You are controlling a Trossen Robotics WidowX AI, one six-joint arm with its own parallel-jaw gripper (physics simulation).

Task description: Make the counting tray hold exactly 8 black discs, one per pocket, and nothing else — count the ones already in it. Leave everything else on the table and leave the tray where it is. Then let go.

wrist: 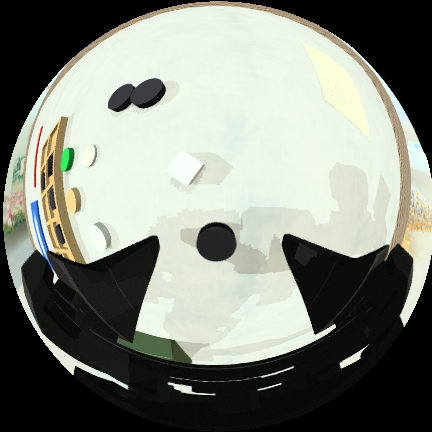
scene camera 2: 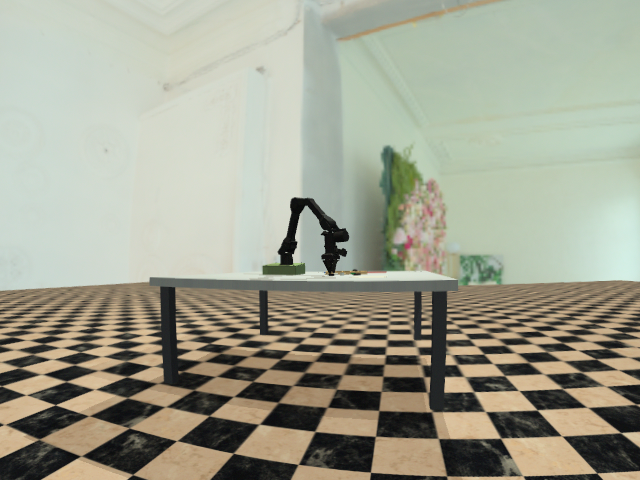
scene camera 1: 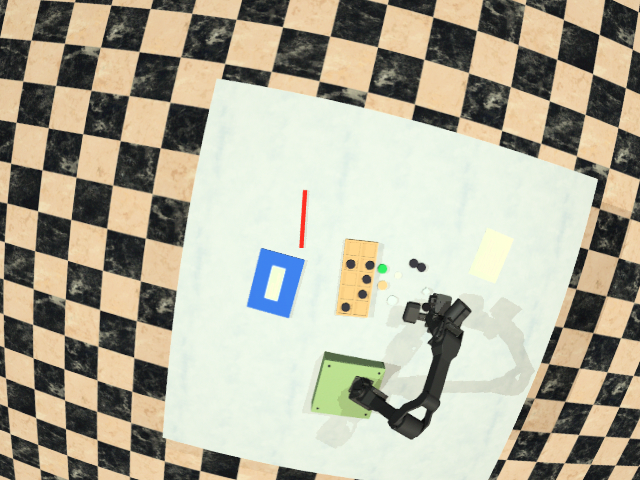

Scene:
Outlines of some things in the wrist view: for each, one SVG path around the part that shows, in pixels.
My gripper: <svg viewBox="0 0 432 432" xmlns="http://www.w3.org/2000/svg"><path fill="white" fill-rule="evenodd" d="M413 258L398 242L384 260L389 244L359 257L350 257L290 233L283 234L281 247L303 299L314 335L333 324L336 327L322 337L289 352L234 364L172 361L136 351L116 342L117 337L130 343L133 341L140 308L160 248L157 235L150 235L85 264L46 250L54 272L47 259L35 249L21 266L21 278L26 301L42 334L78 361L128 385L126 389L114 381L74 366L73 375L92 391L126 411L158 423L192 430L234 431L263 427L302 415L330 401L365 375L385 354L404 327L399 314L410 289ZM167 386L168 382L191 386L192 392L215 395L185 393ZM365 347L358 360L340 368L339 363Z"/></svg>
A tan counting tray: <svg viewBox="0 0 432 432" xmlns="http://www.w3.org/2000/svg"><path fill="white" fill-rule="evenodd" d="M60 116L41 148L39 181L41 173L45 171L45 189L42 190L40 184L43 216L55 253L61 253L65 258L85 264L86 262L72 231L65 203L60 159L63 152L64 134L68 117ZM60 223L65 239L63 244L60 244L55 233L55 225ZM53 188L56 209L53 210L49 203L49 190ZM53 154L52 175L48 176L48 156Z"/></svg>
A small cube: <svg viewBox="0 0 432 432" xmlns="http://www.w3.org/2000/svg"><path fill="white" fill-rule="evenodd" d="M180 149L166 169L166 172L187 186L192 183L204 164Z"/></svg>

